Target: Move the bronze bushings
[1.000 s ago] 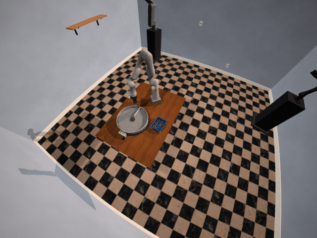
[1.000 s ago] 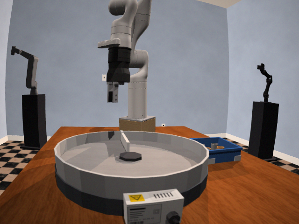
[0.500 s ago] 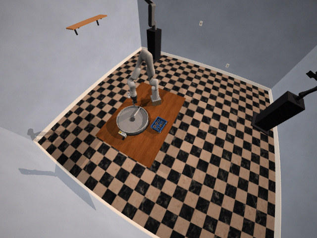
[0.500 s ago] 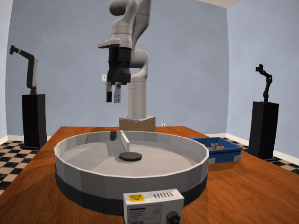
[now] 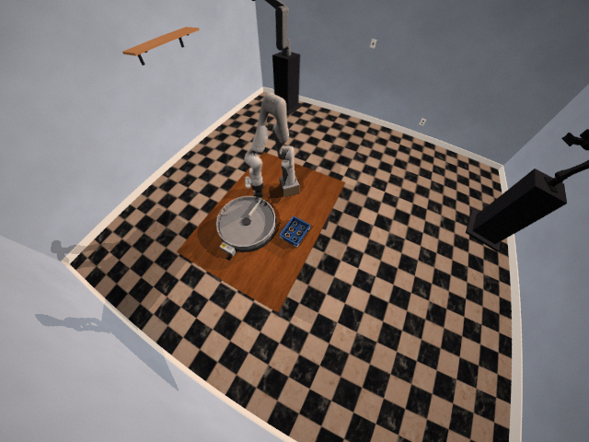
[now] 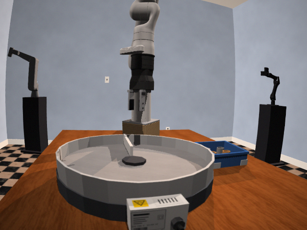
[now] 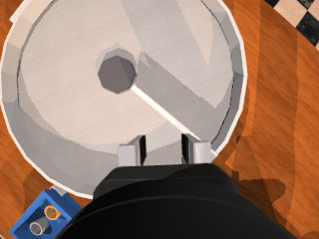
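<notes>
The blue crate is 31 cm to the left of my hand, 17 cm below it and 4 cm behind it. The rest, counted from my hand: grey disc: 15 cm below, 13 cm ahead.
</notes>
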